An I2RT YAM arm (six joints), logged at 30 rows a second.
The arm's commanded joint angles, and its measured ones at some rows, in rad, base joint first. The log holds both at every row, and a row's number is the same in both.
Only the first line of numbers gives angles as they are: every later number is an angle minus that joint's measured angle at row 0.
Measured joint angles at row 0:
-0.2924, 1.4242, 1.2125, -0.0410, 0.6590, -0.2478
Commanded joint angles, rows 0 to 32:
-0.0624, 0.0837, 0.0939, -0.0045, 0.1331, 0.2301
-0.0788, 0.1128, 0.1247, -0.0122, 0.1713, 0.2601
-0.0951, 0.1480, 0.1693, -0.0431, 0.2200, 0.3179
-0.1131, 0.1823, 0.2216, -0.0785, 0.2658, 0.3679
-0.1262, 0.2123, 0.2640, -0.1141, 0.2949, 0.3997
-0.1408, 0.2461, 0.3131, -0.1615, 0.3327, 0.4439
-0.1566, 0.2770, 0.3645, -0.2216, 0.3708, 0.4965
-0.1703, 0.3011, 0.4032, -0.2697, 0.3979, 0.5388
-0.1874, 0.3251, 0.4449, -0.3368, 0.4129, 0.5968
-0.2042, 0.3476, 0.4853, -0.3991, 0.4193, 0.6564
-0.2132, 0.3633, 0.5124, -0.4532, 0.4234, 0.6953
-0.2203, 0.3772, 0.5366, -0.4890, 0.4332, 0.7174
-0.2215, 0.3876, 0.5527, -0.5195, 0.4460, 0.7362
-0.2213, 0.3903, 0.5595, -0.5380, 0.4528, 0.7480
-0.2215, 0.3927, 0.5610, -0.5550, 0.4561, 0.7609
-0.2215, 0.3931, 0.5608, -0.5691, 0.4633, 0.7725
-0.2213, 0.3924, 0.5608, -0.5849, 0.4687, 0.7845
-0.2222, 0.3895, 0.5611, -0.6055, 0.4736, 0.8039
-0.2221, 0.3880, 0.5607, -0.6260, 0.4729, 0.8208
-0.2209, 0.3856, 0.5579, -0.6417, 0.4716, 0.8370
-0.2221, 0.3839, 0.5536, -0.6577, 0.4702, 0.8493
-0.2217, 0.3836, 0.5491, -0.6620, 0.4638, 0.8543
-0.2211, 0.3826, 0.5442, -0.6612, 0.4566, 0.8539
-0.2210, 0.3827, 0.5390, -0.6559, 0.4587, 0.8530
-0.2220, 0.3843, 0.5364, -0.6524, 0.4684, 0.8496
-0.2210, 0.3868, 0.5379, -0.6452, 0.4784, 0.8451
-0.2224, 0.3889, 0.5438, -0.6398, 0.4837, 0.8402
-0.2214, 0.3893, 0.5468, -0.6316, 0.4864, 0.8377
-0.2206, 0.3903, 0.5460, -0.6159, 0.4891, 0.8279
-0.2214, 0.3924, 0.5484, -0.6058, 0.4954, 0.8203
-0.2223, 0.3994, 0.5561, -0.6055, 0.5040, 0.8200
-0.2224, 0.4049, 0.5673, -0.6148, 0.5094, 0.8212
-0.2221, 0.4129, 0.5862, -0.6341, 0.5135, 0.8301
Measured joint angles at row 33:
-0.2220, 0.4010, 0.5589, -0.6203, 0.4677, 0.8042
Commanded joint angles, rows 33 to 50:
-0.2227, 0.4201, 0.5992, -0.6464, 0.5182, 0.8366
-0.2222, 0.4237, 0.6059, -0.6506, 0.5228, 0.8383
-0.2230, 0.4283, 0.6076, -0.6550, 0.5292, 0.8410
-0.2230, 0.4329, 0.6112, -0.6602, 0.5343, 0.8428
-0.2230, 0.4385, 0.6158, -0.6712, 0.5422, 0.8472
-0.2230, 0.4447, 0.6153, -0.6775, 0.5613, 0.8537
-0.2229, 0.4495, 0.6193, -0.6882, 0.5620, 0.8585
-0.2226, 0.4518, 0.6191, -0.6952, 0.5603, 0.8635
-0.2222, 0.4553, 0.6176, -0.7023, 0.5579, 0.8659
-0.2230, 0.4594, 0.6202, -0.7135, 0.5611, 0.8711
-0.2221, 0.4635, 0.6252, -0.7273, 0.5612, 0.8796
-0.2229, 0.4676, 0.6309, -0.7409, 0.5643, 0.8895
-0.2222, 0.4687, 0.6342, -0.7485, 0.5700, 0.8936
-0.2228, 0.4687, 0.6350, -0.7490, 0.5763, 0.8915
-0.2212, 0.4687, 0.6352, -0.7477, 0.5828, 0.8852
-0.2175, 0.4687, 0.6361, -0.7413, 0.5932, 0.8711
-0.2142, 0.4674, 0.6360, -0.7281, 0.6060, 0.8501
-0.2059, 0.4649, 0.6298, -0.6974, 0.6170, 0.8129
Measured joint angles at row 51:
-0.2167, 0.4666, 0.6272, -0.7000, 0.5360, 0.8767
